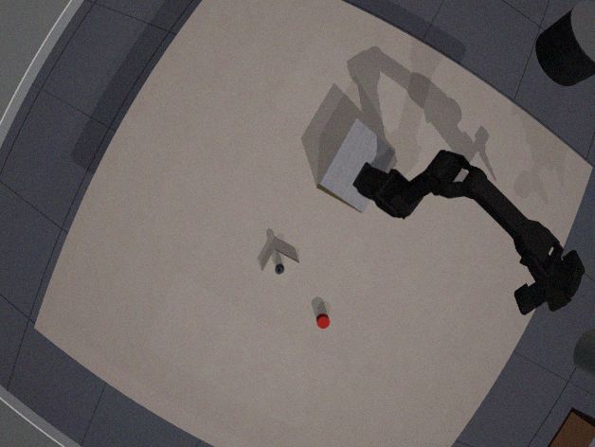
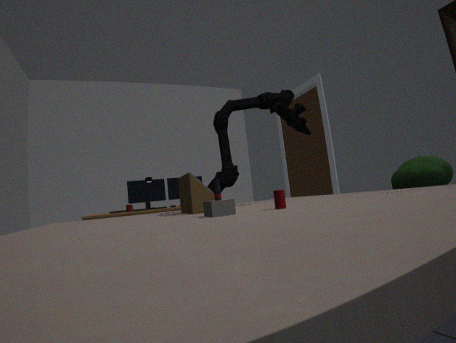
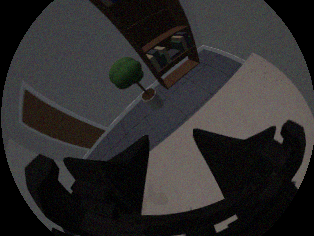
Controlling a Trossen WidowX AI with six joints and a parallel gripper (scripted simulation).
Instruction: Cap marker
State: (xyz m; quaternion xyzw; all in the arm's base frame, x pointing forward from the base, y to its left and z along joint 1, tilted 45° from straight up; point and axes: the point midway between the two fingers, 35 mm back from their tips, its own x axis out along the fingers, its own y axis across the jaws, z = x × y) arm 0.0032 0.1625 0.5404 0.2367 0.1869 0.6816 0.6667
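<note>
The red cap lies 35 cm ahead of my gripper tip, 43 cm to the right of it and 28 cm below it. Round my gripper tip: grey holder block: 29 cm ahead, 58 cm to the right, 28 cm below.
</note>
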